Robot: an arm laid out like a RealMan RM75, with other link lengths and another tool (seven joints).
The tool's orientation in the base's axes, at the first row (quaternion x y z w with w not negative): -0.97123 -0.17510 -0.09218 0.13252
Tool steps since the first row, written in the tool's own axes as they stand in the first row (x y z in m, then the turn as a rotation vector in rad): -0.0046 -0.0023 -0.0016 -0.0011 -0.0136 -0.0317; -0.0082 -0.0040 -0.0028 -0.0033 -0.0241 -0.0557; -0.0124 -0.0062 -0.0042 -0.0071 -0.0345 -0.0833; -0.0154 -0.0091 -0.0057 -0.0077 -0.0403 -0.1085; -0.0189 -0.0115 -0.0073 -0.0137 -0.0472 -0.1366; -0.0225 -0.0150 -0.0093 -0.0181 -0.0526 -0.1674; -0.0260 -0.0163 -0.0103 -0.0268 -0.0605 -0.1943; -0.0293 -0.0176 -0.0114 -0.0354 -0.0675 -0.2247; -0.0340 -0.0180 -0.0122 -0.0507 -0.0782 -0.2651; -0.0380 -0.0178 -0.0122 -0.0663 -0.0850 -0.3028; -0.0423 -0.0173 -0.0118 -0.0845 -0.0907 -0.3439
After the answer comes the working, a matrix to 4 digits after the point.
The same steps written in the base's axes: -0.0053 0.0002 0.0010 -0.0102 0.0028 0.0329; -0.0094 0.0002 0.0017 -0.0192 0.0046 0.0575; -0.0142 0.0005 0.0026 -0.0302 0.0048 0.0851; -0.0183 0.0017 0.0040 -0.0362 0.0026 0.1102; -0.0226 0.0023 0.0052 -0.0480 -0.0012 0.1370; -0.0274 0.0038 0.0071 -0.0581 -0.0067 0.1664; -0.0313 0.0035 0.0076 -0.0725 -0.0101 0.1918; -0.0349 0.0034 0.0082 -0.0870 -0.0153 0.2202; -0.0395 0.0020 0.0080 -0.1104 -0.0221 0.2575; -0.0431 0.0006 0.0070 -0.1323 -0.0318 0.2912; -0.0469 -0.0011 0.0055 -0.1566 -0.0443 0.3273
The tool's axes in the first row as the columns of a matrix, in the base's axes (rounded; the answer above uses it unrounded):
0.9217 0.3646 0.1326
0.3157 -0.9036 0.2897
0.2255 -0.2251 -0.9479

